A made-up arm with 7 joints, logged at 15 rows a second.
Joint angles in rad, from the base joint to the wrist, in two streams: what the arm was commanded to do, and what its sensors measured. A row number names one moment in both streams.
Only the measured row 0 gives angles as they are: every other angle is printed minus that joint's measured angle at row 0.
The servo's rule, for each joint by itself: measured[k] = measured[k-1] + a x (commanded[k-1-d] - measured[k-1]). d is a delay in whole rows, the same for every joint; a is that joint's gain. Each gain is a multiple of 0.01, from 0.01 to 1. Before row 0 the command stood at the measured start. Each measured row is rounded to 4 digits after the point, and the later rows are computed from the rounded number. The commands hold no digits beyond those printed.
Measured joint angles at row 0:
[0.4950, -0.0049, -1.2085, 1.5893, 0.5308, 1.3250, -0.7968]
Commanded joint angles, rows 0 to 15:
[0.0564, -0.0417, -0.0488, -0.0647, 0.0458, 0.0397, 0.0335]
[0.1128, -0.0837, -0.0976, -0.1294, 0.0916, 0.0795, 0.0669]
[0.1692, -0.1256, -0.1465, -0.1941, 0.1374, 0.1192, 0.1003]
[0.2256, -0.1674, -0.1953, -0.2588, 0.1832, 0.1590, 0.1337]
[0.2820, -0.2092, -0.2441, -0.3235, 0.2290, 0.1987, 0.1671]
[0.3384, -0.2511, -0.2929, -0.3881, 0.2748, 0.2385, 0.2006]
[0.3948, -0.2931, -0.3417, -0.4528, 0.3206, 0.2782, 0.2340]
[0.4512, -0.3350, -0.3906, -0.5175, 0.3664, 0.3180, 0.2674]
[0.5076, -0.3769, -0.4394, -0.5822, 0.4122, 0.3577, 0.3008]
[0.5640, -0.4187, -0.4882, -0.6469, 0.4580, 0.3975, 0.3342]
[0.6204, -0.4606, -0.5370, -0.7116, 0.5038, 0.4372, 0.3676]
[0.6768, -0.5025, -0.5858, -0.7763, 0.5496, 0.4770, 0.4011]
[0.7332, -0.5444, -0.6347, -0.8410, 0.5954, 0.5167, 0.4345]
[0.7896, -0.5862, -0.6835, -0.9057, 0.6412, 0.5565, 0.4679]
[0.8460, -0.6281, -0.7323, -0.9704, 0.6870, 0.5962, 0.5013]
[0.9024, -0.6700, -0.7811, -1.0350, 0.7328, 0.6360, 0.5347]
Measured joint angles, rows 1 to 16:
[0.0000, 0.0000, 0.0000, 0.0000, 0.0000, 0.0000, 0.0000]
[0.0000, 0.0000, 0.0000, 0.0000, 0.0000, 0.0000, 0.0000]
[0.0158, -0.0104, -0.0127, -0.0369, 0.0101, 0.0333, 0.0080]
[0.0430, -0.0287, -0.0348, -0.0896, 0.0280, 0.0721, 0.0221]
[0.0783, -0.0529, -0.0638, -0.1492, 0.0521, 0.1117, 0.0409]
[0.1195, -0.0815, -0.0980, -0.2117, 0.0809, 0.1514, 0.0632]
[0.1650, -0.1134, -0.1360, -0.2754, 0.1135, 0.1911, 0.0881]
[0.2136, -0.1478, -0.1768, -0.3396, 0.1490, 0.2309, 0.1151]
[0.2643, -0.1841, -0.2197, -0.4041, 0.1868, 0.2706, 0.1436]
[0.3166, -0.2218, -0.2641, -0.4687, 0.2263, 0.3104, 0.1733]
[0.3701, -0.2606, -0.3097, -0.5334, 0.2672, 0.3501, 0.2039]
[0.4244, -0.3001, -0.3561, -0.5981, 0.3092, 0.3899, 0.2352]
[0.4793, -0.3402, -0.4031, -0.6628, 0.3520, 0.4296, 0.2670]
[0.5346, -0.3808, -0.4506, -0.7275, 0.3955, 0.4694, 0.2992]
[0.5902, -0.4217, -0.4985, -0.7922, 0.4395, 0.5091, 0.3317]
[0.6460, -0.4628, -0.5466, -0.8569, 0.4839, 0.5489, 0.3644]
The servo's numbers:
d 2
a 0.28 0.25 0.26 0.57 0.22 0.84 0.24

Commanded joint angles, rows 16 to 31:
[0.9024, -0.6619, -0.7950, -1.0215, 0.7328, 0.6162, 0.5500]
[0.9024, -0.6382, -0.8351, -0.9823, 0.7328, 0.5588, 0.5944]
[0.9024, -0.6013, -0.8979, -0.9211, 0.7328, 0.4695, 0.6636]
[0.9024, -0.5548, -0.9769, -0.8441, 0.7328, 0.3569, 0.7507]
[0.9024, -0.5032, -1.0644, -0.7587, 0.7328, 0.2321, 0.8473]
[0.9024, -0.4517, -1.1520, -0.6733, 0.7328, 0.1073, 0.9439]
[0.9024, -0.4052, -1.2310, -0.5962, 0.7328, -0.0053, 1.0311]
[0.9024, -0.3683, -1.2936, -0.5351, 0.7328, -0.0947, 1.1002]
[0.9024, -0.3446, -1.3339, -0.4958, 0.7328, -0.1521, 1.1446]
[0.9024, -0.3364, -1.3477, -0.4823, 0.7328, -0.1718, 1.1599]
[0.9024, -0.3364, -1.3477, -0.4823, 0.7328, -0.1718, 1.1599]
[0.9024, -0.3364, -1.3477, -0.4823, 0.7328, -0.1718, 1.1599]
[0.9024, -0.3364, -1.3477, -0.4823, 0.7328, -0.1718, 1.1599]
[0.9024, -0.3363, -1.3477, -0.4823, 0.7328, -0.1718, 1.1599]
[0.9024, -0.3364, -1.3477, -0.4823, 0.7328, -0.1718, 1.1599]
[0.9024, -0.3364, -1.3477, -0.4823, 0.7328, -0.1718, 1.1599]
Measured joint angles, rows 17 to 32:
[0.7020, -0.5041, -0.5949, -0.9216, 0.5286, 0.5886, 0.3973]
[0.7581, -0.5456, -0.6433, -0.9862, 0.5735, 0.6284, 0.4303]
[0.7985, -0.5747, -0.6827, -1.0063, 0.6085, 0.6182, 0.4590]
[0.8276, -0.5906, -0.7223, -0.9926, 0.6358, 0.5683, 0.4915]
[0.8485, -0.5933, -0.7680, -0.9518, 0.6571, 0.4853, 0.5328]
[0.8636, -0.5837, -0.8223, -0.8904, 0.6738, 0.3774, 0.5851]
[0.8745, -0.5636, -0.8852, -0.8153, 0.6868, 0.2553, 0.6480]
[0.8823, -0.5356, -0.9546, -0.7344, 0.6969, 0.1310, 0.7190]
[0.8879, -0.5030, -1.0265, -0.6556, 0.7048, 0.0165, 0.7939]
[0.8920, -0.4693, -1.0959, -0.5869, 0.7110, -0.0769, 0.8674]
[0.8949, -0.4381, -1.1578, -0.5350, 0.7158, -0.1401, 0.9339]
[0.8970, -0.4127, -1.2072, -0.5050, 0.7195, -0.1667, 0.9881]
[0.8985, -0.3936, -1.2437, -0.4921, 0.7224, -0.1710, 1.0293]
[0.8996, -0.3793, -1.2707, -0.4865, 0.7247, -0.1717, 1.0606]
[0.9004, -0.3686, -1.2907, -0.4841, 0.7265, -0.1718, 1.0844]
[0.9010, -0.3605, -1.3055, -0.4831, 0.7279, -0.1718, 1.1025]

